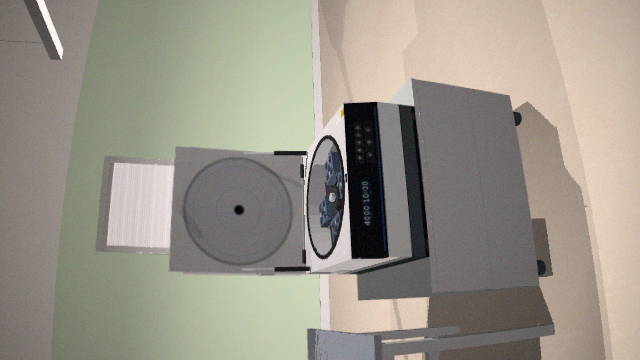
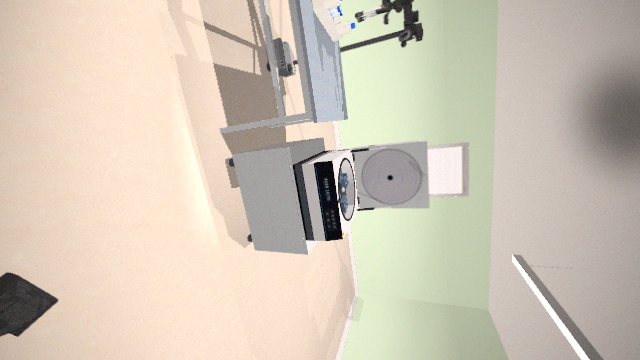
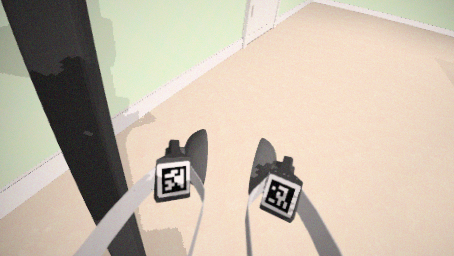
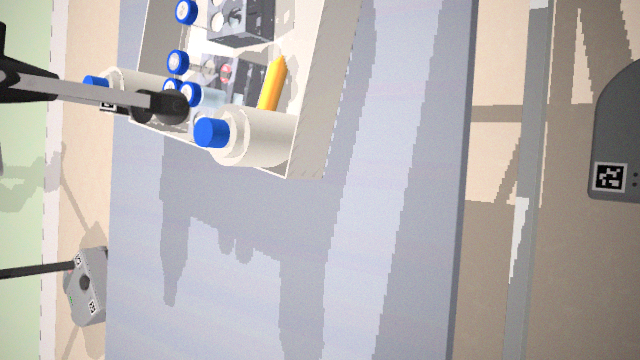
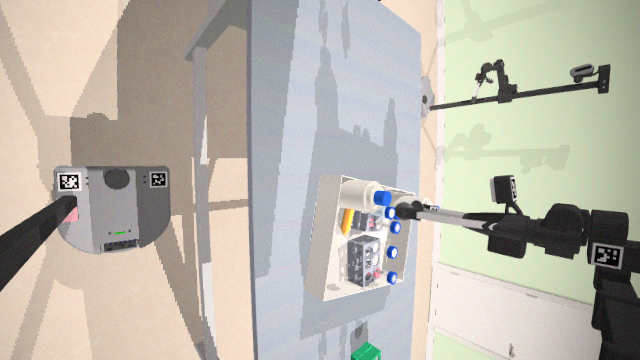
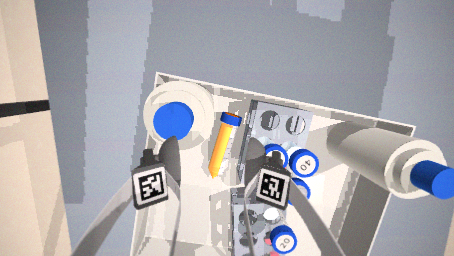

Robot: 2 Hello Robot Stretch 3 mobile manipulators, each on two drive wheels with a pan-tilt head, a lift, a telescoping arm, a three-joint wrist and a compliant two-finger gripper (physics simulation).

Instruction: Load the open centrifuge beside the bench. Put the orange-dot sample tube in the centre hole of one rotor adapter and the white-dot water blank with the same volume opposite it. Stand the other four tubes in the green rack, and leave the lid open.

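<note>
The centrifuge [image 1: 392, 190] [image 2: 311, 200] stands beside the bench, its lid [image 1: 239, 180] [image 2: 390, 162] upright and open. Its blue adapters surround the rotor hub [image 1: 332, 197]. The r1 gripper [image 3: 227, 150] is open and empty, above the floor. The r2 gripper [image 6: 214, 146] is open over the white tray [image 4: 332, 85] [image 5: 320, 245]. Below it, an orange tube [image 6: 220, 150] lies in the tray. Blue-capped tubes marked 40 [image 6: 304, 163] and 20 [image 6: 284, 240] stand near its right finger, by the grey racks [image 5: 364, 260] [image 6: 285, 107]. The green rack [image 5: 366, 351] shows partly. Coloured dots are not readable.
Two white bottles with blue caps, one [image 4: 267, 135] [image 5: 356, 194] near a tray corner and one [image 6: 370, 150] leaning at the other side, flank the racks. The blue-grey bench [image 2: 327, 90] is next to the centrifuge cabinet [image 1: 475, 190] [image 2: 270, 195].
</note>
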